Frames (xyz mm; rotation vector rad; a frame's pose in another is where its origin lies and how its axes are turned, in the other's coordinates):
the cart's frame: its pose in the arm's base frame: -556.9 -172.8 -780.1 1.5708 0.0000 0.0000
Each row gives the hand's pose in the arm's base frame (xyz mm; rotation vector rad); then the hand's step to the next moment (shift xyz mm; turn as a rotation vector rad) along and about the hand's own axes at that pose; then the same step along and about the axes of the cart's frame.
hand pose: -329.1 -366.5 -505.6 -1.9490 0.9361 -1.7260
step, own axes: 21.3 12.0 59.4 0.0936 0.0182 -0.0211
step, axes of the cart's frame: 55.6 -3.2 32.1 -0.0222 0.0595 0.0742
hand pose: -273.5 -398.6 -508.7 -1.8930 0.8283 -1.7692
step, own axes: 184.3 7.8 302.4 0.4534 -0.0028 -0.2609
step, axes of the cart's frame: 300.9 100.1 157.9 -0.2517 0.3649 0.2777
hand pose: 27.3 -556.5 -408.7 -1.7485 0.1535 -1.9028
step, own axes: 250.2 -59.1 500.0 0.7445 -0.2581 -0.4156
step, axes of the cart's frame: 455.0 322.4 -71.8 -0.4802 0.7114 0.2385
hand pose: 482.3 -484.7 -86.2 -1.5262 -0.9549 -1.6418
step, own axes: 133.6 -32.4 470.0 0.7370 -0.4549 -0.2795
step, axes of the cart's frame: 192.5 149.3 -424.8 -0.5841 0.6975 0.0233
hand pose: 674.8 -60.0 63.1 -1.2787 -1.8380 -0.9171
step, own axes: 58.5 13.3 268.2 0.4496 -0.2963 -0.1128
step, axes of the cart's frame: -43.2 -81.9 -258.8 -0.3830 0.3938 -0.0301
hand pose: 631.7 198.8 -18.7 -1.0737 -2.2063 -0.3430
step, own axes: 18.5 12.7 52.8 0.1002 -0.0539 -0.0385
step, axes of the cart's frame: -21.8 -28.2 -44.9 -0.0700 0.0973 -0.0078
